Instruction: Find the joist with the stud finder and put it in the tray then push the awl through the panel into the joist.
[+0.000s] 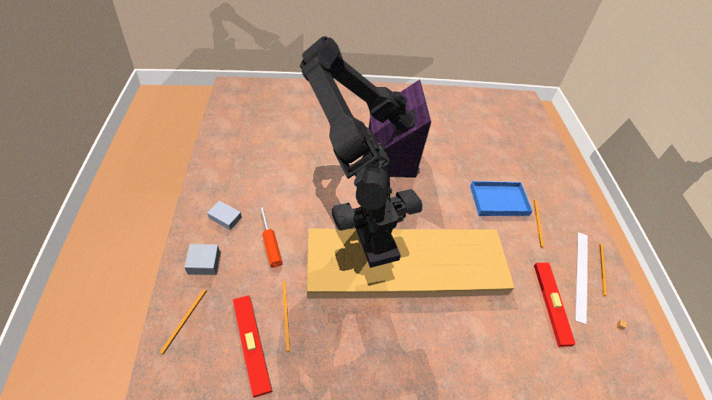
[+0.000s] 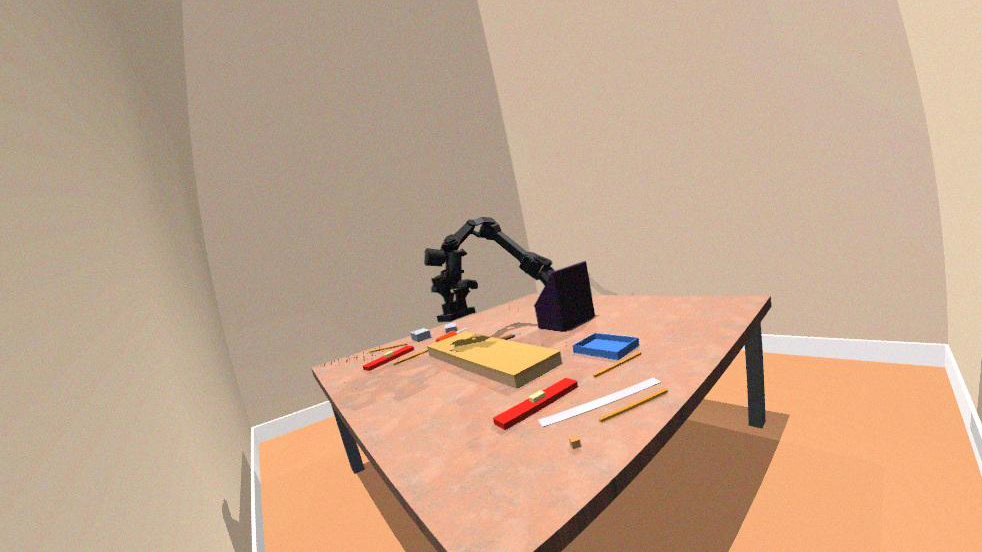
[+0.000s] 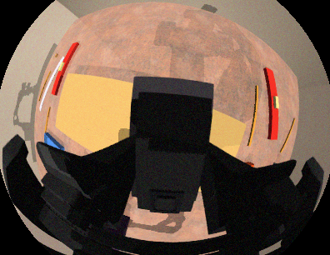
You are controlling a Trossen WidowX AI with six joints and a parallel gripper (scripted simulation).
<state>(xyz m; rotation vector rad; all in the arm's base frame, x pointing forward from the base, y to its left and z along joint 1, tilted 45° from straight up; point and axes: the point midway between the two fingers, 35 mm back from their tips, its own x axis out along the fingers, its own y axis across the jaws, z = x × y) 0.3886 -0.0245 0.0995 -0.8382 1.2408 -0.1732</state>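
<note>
The stud finder lies 2 cm behind my gripper tip, 2 cm above it and 1 cm to the right of it. The rest, counted from my gripper tip: white strip 60 cm to the left, 17 cm below, 3 cm behind; then blue tray 40 cm to the left, 28 cm behind, 16 cm below; then awl 22 cm behind, 16 cm below, 1 cm to the right.
</note>
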